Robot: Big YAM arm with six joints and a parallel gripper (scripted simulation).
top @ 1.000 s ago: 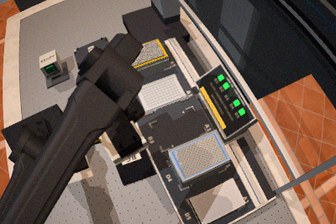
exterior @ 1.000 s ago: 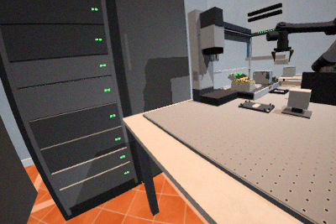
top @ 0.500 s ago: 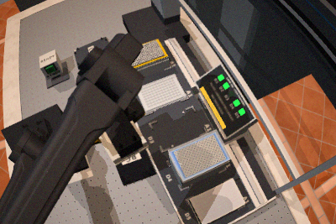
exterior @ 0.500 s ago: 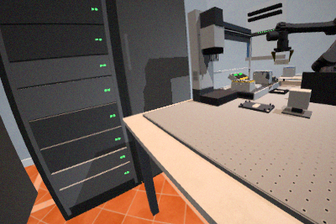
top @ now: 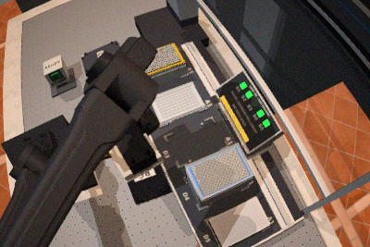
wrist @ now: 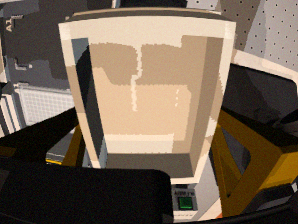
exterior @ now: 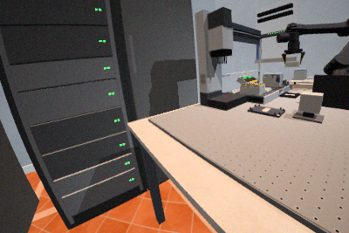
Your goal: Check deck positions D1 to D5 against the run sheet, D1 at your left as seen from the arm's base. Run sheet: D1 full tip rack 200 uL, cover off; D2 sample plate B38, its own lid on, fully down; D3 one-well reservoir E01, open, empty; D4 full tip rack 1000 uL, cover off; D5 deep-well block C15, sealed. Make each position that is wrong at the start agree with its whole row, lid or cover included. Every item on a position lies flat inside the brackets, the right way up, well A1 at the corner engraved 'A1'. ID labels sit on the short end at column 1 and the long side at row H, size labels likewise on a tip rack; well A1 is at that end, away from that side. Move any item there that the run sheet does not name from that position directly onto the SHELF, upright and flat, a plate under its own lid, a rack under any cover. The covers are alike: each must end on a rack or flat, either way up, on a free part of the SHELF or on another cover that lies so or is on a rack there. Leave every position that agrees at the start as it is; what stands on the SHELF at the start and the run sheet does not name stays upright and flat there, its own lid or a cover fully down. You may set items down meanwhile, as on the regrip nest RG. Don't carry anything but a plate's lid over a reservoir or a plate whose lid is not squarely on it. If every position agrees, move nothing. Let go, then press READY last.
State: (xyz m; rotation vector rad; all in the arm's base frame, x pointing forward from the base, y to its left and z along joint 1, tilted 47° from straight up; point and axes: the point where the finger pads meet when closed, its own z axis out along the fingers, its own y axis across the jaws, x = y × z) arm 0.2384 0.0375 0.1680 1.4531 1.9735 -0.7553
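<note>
Right now the one-well reservoir is 10 mm below my hand. Round my hand: sealed block (180 mm ahead, 220 mm to the right, 160 mm below); then blue-framed tip rack (170 mm ahead, 90 mm to the right, 110 mm below); then black regrip nest (220 mm below).
</note>
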